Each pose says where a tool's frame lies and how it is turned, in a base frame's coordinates. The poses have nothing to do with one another.
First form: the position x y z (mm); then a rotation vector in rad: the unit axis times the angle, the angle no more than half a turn.
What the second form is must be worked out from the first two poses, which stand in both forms.
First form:
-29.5 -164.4 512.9 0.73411 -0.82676 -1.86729
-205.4 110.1 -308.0 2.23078 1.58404 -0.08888
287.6 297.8 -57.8 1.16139 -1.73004 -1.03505
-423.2 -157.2 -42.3 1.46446 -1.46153 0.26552
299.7 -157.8 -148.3 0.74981 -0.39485 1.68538
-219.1 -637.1 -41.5 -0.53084 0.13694 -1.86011
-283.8 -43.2 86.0 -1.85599 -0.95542 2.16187
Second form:
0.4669 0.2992 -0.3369 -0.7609 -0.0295 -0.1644 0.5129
0.2007 0.7983 0.5669 -0.0318 -0.2054 0.1101 -0.3080
0.3963 0.4583 -0.6827 -0.4084 0.2876 0.2978 -0.0578
0.5036 0.6065 -0.6053 0.1100 -0.4232 -0.1572 -0.0423
0.5872 0.3217 -0.1694 0.7232 0.2997 -0.1578 -0.1483
0.5656 -0.2257 0.0582 -0.7910 -0.2191 -0.6371 -0.0415
0.0681 -0.6162 -0.3172 0.7177 -0.2838 -0.0432 0.0860

